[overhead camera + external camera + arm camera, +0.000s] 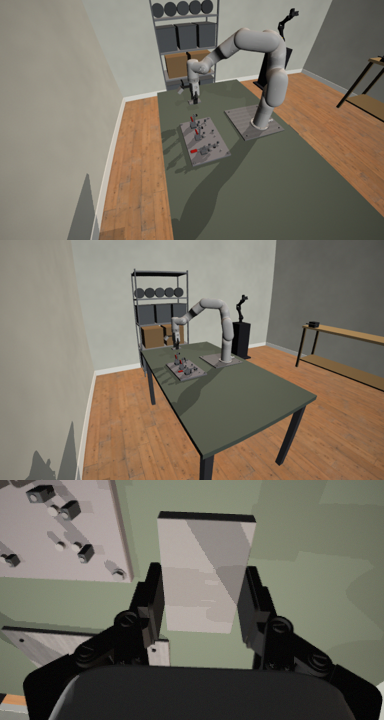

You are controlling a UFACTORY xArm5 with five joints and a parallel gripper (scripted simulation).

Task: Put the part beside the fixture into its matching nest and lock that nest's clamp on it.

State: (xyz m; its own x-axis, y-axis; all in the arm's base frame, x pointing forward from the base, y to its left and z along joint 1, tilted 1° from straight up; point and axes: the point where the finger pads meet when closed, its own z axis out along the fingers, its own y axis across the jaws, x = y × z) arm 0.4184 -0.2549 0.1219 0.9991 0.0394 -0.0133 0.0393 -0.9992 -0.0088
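Now: the grey fixture plate 20 mm ahead of my hand, 270 mm to the left of it and 130 mm below it. Round my hand: part: 20 mm below.
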